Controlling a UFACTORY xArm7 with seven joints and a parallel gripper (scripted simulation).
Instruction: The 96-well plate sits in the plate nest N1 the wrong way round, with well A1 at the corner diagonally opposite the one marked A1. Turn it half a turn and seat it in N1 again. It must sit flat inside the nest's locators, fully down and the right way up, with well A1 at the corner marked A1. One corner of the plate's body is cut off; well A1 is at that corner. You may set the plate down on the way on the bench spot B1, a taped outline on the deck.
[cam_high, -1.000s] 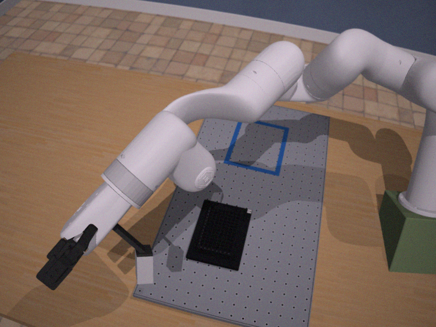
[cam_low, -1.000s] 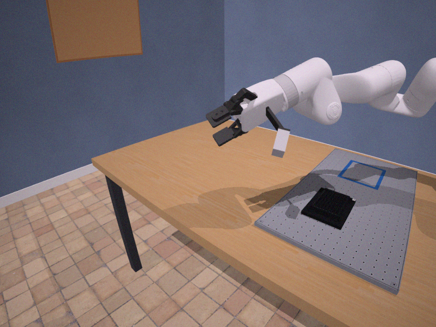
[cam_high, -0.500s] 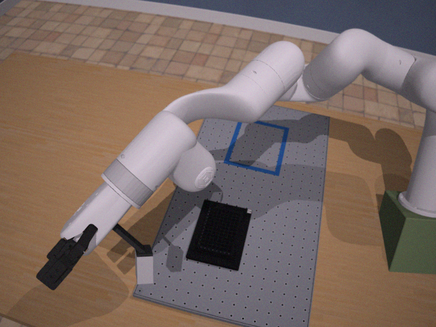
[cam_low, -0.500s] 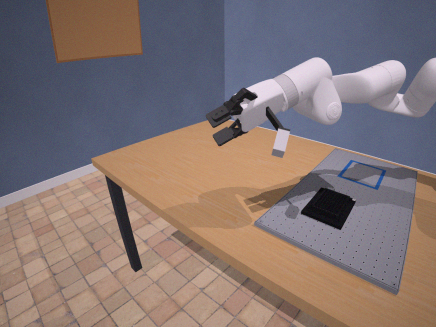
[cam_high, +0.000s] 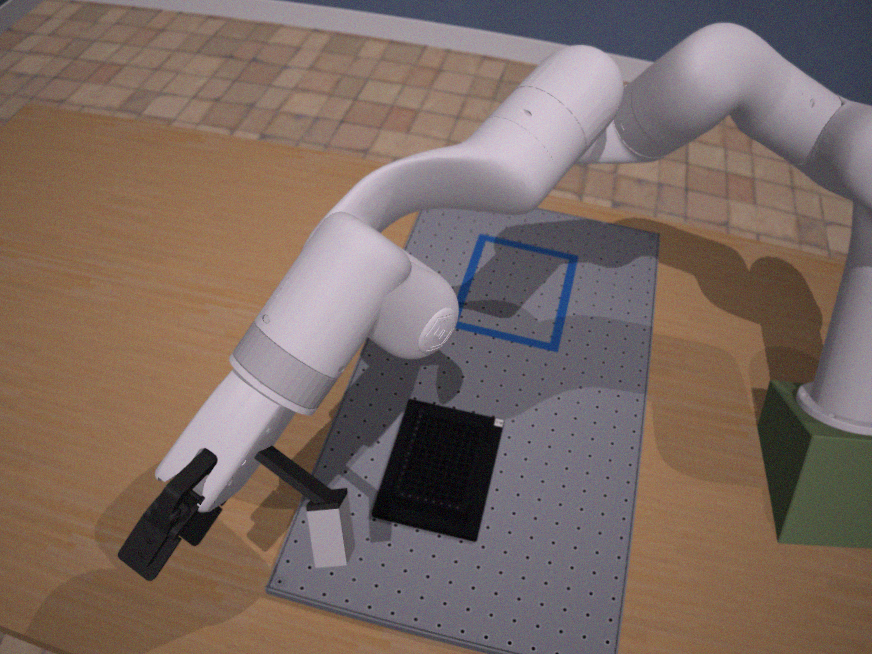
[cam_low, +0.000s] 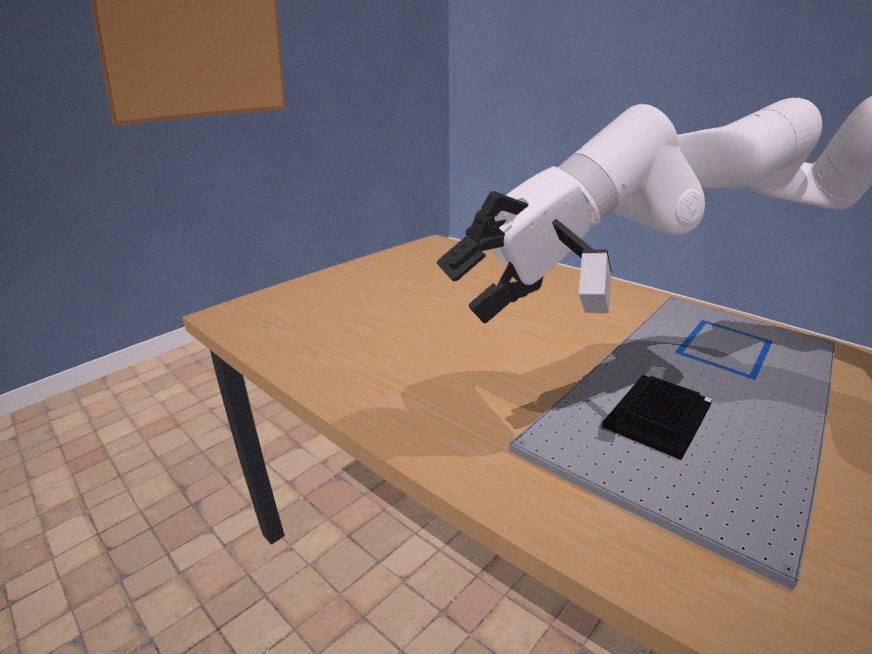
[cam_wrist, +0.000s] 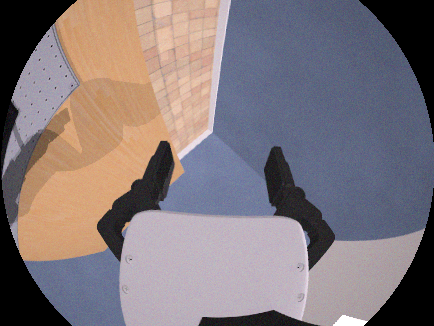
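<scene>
Now: the black 96-well plate 280 mm to the right of my hand, 220 mm below it and 140 mm behind it. Also, from my hand: black plate nest N1: 280 mm to the right, 240 mm below, 140 mm behind; then small white A1 mark: 360 mm to the right, 230 mm below, 190 mm behind.
</scene>
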